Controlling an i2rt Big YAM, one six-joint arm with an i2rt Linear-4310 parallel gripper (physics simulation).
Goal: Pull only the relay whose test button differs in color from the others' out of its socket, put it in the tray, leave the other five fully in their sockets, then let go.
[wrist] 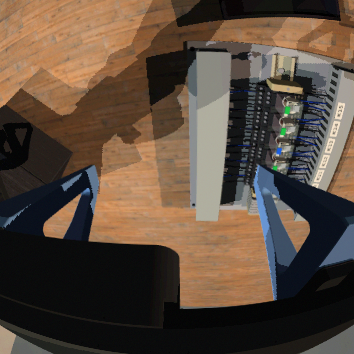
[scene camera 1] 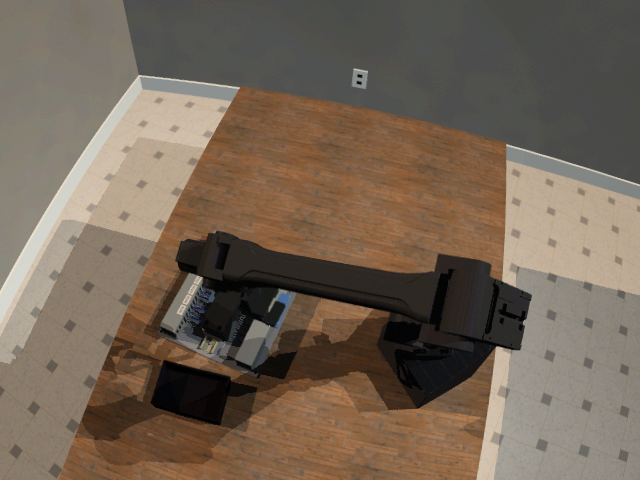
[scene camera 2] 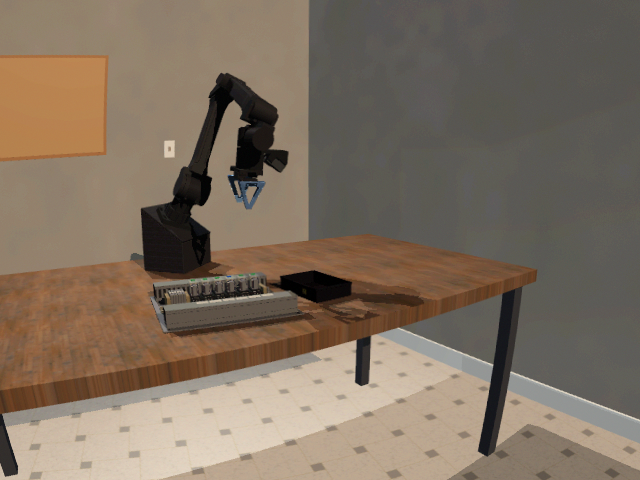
Path:
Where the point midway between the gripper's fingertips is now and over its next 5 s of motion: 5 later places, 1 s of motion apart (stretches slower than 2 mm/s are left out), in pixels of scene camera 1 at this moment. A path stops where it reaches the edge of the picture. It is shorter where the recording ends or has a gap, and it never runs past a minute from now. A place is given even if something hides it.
The gripper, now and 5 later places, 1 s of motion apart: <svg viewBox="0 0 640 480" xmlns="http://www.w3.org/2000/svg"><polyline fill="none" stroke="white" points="255,316 228,307 227,309 214,315 218,310 219,311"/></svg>

